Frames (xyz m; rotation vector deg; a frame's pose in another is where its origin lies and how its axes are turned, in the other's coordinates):
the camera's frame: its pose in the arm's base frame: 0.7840 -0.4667 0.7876 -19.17 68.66 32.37
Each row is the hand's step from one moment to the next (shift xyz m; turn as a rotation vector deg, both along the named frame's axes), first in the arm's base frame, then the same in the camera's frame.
Working: the arm's base frame: its pose in the camera's frame: 0.6524 0.7936 -0.6304 19.17 -68.66 -32.37

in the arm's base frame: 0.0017 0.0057 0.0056 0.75 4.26 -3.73
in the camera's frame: -0.0035 0.0039 0.0062 4.69 2.86 1.57
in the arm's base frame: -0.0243 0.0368 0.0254 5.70 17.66 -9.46
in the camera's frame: -0.0214 0.0453 0.0092 14.44 10.66 10.56
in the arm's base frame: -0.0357 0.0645 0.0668 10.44 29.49 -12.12
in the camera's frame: -0.0566 0.0765 0.0290 20.90 17.45 19.61
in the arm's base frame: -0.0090 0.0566 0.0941 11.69 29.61 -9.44
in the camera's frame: -0.0774 0.0560 0.0548 18.72 16.96 21.55
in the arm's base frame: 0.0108 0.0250 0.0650 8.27 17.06 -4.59
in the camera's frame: -0.0525 0.0174 0.0437 10.37 8.93 13.90
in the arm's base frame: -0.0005 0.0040 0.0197 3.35 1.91 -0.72
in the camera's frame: -0.0177 0.0045 0.0084 1.96 -0.41 3.37
